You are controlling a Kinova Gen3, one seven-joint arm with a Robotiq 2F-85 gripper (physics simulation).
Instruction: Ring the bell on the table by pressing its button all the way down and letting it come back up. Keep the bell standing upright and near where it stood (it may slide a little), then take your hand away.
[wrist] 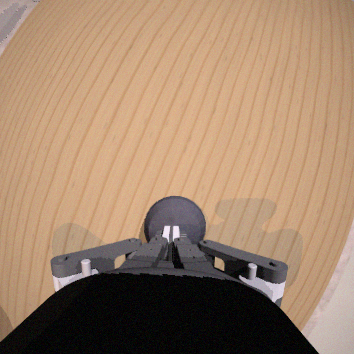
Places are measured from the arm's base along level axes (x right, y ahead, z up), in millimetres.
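Pixels of known places: gripper, fingertip midpoint: (171, 235).
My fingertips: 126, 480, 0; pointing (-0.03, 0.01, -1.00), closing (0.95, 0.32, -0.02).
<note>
Behind a point stands the place of what it marks, as x, y, z.
The bell (175, 211) {124, 499, -32} is a dark grey, round dome on the wooden table, below the middle of the wrist view. It looks upright. My gripper (171, 235) {126, 480, 0} is shut and empty. Its pale fingertips lie over the lower middle of the dome in this view and hide the bell's button. Whether the fingertips touch the button, and how far down it is, cannot be told. The near side of the bell is hidden behind the fingers.
The wooden table top (175, 100) {69, 646, -70} fills most of the view, with its curved-looking edges at the upper left and lower right. Pale floor shows beyond them. Shadows of the gripper lie on the table on both sides of the bell.
</note>
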